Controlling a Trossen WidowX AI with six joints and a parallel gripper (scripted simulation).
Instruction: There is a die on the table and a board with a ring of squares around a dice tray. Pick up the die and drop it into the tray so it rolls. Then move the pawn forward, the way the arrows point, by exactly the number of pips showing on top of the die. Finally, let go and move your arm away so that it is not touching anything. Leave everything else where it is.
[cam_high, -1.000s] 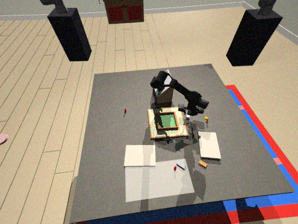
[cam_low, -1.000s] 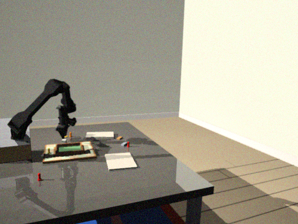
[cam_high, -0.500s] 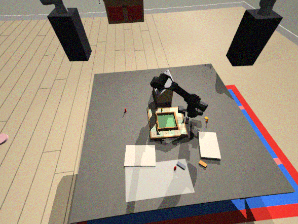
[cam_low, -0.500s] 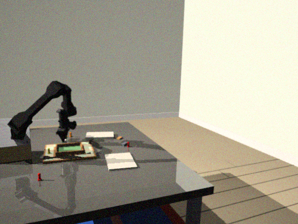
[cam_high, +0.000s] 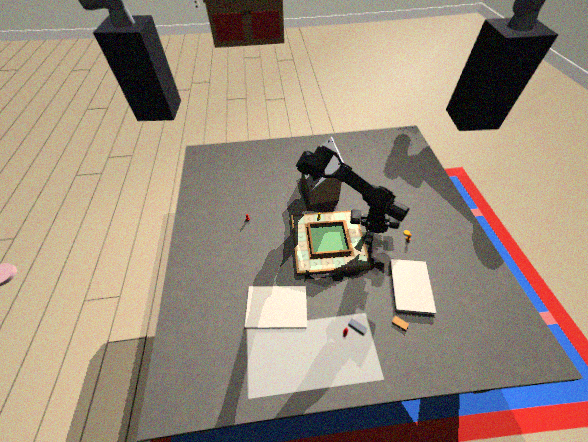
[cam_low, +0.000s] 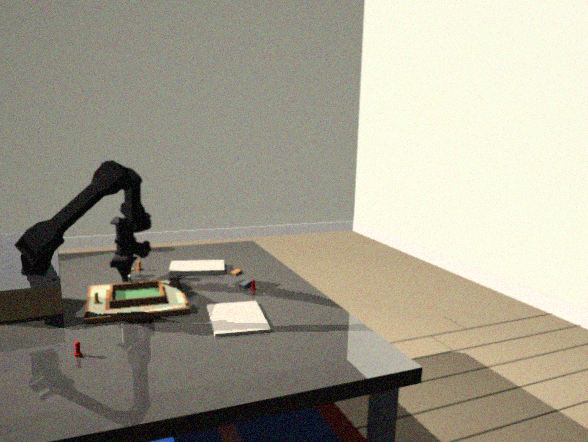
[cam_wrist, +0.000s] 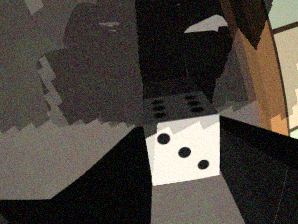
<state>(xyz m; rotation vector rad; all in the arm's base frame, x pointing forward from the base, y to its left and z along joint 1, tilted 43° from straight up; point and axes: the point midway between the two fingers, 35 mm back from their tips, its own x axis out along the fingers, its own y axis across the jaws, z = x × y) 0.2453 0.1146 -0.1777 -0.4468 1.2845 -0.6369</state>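
Now: gripper tip 21 cm to the left of the yellow pawn, 8 cm past it and 2 cm below it. Also, from my gripper tip: orange block 38 cm ahead, 3 cm to the left, 1 cm below; then white die right at my gripper tip; then green dice tray 18 cm to the right, 3 cm ahead.
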